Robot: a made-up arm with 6 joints.
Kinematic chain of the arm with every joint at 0, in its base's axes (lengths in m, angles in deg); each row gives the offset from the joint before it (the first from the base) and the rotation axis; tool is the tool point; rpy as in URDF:
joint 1: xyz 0 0 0.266 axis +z
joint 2: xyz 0 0 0 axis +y
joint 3: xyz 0.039 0 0.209 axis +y
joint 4: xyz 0.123 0 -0.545 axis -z
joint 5: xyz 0 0 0 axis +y
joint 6: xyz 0.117 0 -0.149 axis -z
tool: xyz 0 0 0 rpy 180 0 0
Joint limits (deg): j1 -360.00..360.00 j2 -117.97..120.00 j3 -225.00..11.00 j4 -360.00..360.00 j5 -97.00..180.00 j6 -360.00..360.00
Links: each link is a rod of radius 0.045 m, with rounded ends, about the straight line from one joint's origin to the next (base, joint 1, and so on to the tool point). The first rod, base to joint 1, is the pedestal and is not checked.
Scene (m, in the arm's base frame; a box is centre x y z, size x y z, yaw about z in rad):
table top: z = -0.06
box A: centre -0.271 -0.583 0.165 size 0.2 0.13 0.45 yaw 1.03
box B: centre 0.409 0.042 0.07 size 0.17 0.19 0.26 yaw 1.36
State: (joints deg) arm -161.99 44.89 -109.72 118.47 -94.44 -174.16
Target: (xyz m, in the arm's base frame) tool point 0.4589 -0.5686 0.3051
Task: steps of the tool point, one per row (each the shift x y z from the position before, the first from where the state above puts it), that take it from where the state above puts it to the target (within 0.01 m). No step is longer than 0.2 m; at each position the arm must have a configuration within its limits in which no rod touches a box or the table.
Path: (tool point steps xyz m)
1: 0.0051 -0.1242 0.0505
2: 0.0358 -0.1232 0.0552
3: 0.0661 -0.1132 0.0595
4: 0.0935 -0.0940 0.0639
5: 0.1146 -0.0668 0.0675
6: 0.1318 -0.0701 -0.0469
7: 0.1486 -0.0359 -0.0489
8: 0.1560 0.0019 -0.0506
9: 0.1533 0.0407 -0.0523
10: 0.1402 0.0778 -0.0532

